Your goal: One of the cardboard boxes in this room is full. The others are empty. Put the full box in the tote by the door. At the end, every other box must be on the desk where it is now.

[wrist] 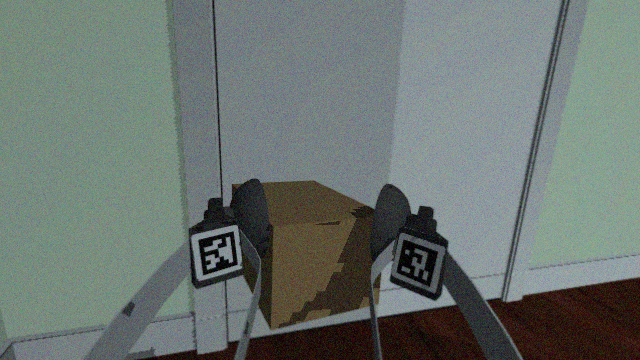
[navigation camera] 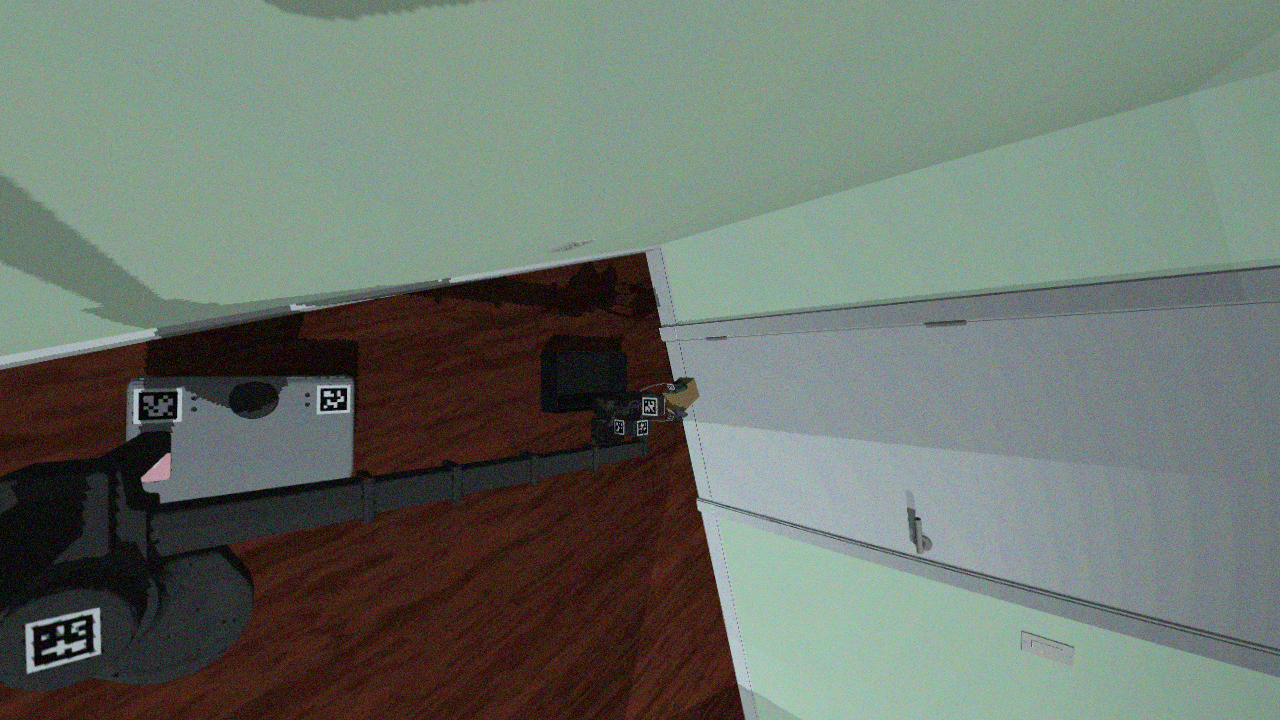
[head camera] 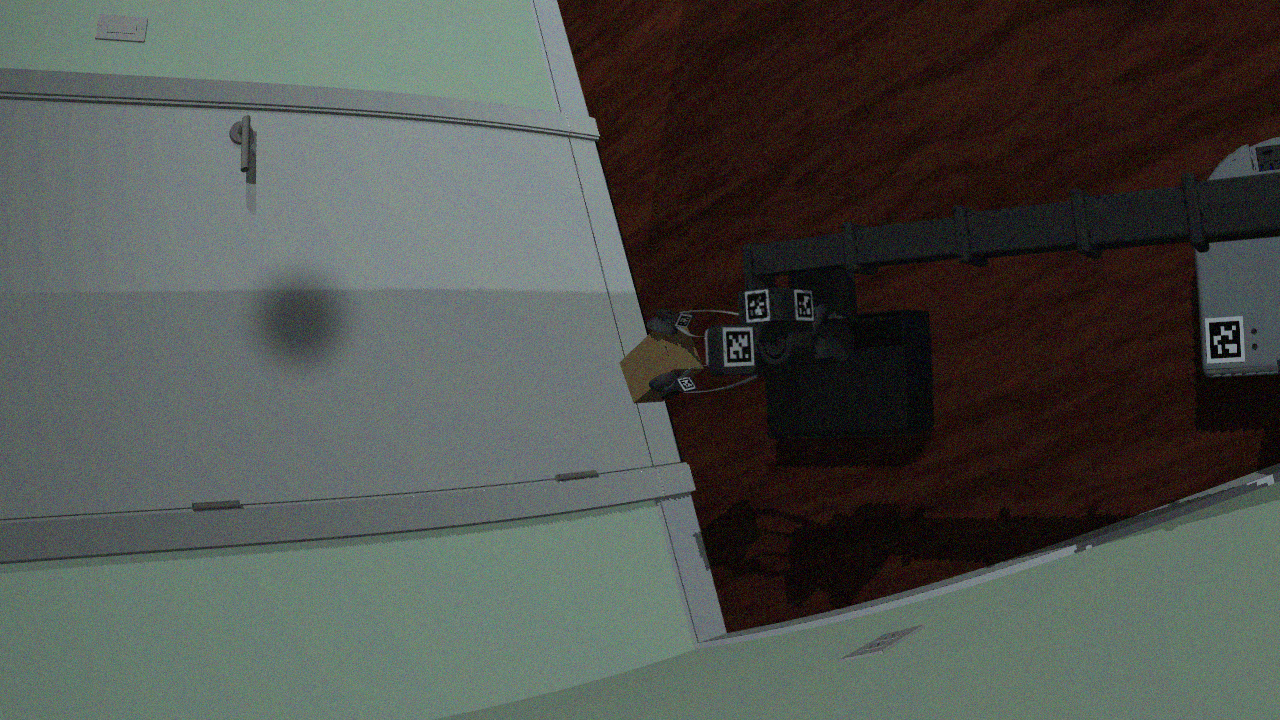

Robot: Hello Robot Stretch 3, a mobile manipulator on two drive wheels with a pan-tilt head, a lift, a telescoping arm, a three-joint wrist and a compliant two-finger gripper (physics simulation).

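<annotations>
A dark tote is visible in the navigation camera view (570, 381) and in the head camera view (885, 389); in the wrist view the tote is out of frame. On a door, (navigation camera: 911, 432) and (head camera: 246, 313) are the same spot. My gripper is visible in the navigation camera view (684, 400), in the head camera view and in the wrist view. On the gripper, (head camera: 686, 384) and (wrist: 213, 252) are the same spot.
</annotations>
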